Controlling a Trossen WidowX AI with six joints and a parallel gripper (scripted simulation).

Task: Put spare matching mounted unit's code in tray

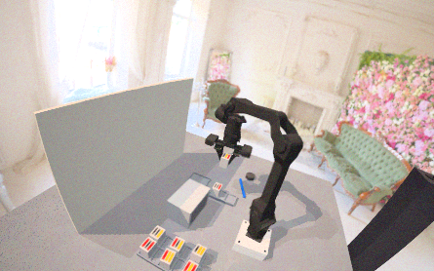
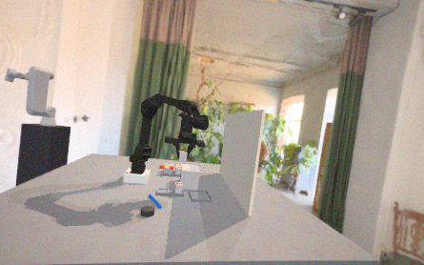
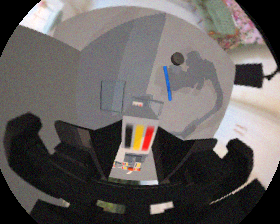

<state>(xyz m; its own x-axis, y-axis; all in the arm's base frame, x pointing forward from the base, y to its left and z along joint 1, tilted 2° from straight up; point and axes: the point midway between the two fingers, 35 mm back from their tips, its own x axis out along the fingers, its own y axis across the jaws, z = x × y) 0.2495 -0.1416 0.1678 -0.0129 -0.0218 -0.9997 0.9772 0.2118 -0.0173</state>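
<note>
Now: gripper tip 17 cm above the shallow tray, 11 cm short of it and 2 cm to the right of it. From my gripper tip the other things lie so: blue pen (17 cm below, 11 cm to the right, 8 cm behind); then black puck (22 cm to the right, 17 cm below, 8 cm behind); then grey box (19 cm to the left, 13 cm below, 3 cm ahead).
</note>
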